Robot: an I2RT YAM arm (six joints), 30 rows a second.
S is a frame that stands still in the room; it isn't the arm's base.
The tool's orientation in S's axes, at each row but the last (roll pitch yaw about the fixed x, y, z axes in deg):
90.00, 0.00, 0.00
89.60, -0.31, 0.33
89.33, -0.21, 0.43
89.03, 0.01, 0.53
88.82, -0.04, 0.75
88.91, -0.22, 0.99
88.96, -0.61, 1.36
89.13, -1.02, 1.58
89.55, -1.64, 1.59
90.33, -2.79, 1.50
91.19, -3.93, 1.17
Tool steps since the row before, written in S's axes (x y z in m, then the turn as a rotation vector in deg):
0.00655, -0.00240, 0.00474, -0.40, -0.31, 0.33
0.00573, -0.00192, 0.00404, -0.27, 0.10, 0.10
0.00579, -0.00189, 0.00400, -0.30, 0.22, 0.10
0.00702, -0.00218, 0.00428, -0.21, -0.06, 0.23
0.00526, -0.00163, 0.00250, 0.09, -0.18, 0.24
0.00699, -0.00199, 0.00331, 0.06, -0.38, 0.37
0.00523, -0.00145, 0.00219, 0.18, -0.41, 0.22
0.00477, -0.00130, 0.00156, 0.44, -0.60, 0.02
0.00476, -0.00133, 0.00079, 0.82, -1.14, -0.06
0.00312, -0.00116, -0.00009, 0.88, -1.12, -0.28
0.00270, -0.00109, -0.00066, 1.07, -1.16, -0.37
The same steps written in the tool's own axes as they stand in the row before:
0.00655, 0.00474, 0.00240, -0.40, 0.33, 0.31
0.00574, 0.00400, 0.00198, -0.27, 0.10, -0.10
0.00579, 0.00396, 0.00198, -0.30, 0.10, -0.22
0.00700, 0.00424, 0.00232, -0.21, 0.23, 0.06
0.00524, 0.00246, 0.00175, 0.09, 0.24, 0.19
0.00697, 0.00324, 0.00217, 0.05, 0.36, 0.39
0.00522, 0.00211, 0.00161, 0.17, 0.21, 0.42
0.00476, 0.00145, 0.00145, 0.42, 0.00, 0.61
0.00474, 0.00064, 0.00147, 0.79, -0.09, 1.16
0.00308, -0.00023, 0.00124, 0.84, -0.31, 1.14
0.00263, -0.00082, 0.00116, 1.02, -0.42, 1.19

